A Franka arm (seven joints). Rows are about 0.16 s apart.
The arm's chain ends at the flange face. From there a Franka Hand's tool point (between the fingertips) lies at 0.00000 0.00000 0.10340 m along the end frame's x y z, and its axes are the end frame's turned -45 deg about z.
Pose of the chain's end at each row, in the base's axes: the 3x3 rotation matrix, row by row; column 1 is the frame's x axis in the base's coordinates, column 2 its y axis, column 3 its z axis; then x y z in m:
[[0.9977 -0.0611 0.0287], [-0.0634 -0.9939 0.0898], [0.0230 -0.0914 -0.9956]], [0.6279 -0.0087 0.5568]
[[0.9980 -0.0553 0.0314], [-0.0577 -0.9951 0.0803], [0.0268 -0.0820 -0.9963]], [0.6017 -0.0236 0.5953]
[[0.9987 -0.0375 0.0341], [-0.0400 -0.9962 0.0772], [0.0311 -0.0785 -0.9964]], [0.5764 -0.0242 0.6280]
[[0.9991 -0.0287 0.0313], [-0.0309 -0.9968 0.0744], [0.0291 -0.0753 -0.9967]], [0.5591 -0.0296 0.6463]
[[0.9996 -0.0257 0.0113], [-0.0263 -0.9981 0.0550], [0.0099 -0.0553 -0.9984]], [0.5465 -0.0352 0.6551]
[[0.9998 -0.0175 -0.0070], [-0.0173 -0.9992 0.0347], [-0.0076 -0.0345 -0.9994]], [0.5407 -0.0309 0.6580]
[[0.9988 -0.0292 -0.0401], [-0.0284 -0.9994 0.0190], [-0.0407 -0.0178 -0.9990]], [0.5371 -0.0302 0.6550]
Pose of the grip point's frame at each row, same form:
[[0.7487 0.6623 0.0287], [0.6580 -0.7476 0.0898], [0.0809 -0.0484 -0.9956]], [0.6309 0.0006 0.4539]
[[0.7448 0.6666 0.0314], [0.6628 -0.7444 0.0803], [0.0769 -0.0390 -0.9963]], [0.6049 -0.0153 0.4923]
[[0.7327 0.6797 0.0341], [0.6761 -0.7327 0.0772], [0.0775 -0.0335 -0.9964]], [0.5799 -0.0162 0.5250]
[[0.7268 0.6862 0.0313], [0.6830 -0.7267 0.0744], [0.0738 -0.0327 -0.9967]], [0.5623 -0.0219 0.5432]
[[0.7250 0.6887 0.0113], [0.6872 -0.7244 0.0550], [0.0461 -0.0321 -0.9984]], [0.5477 -0.0295 0.5519]
[[0.7193 0.6946 -0.0070], [0.6943 -0.7188 0.0347], [0.0190 -0.0298 -0.9994]], [0.5400 -0.0273 0.5547]
[[0.7269 0.6856 -0.0401], [0.6866 -0.7268 0.0190], [-0.0162 -0.0414 -0.9990]], [0.5330 -0.0282 0.5517]

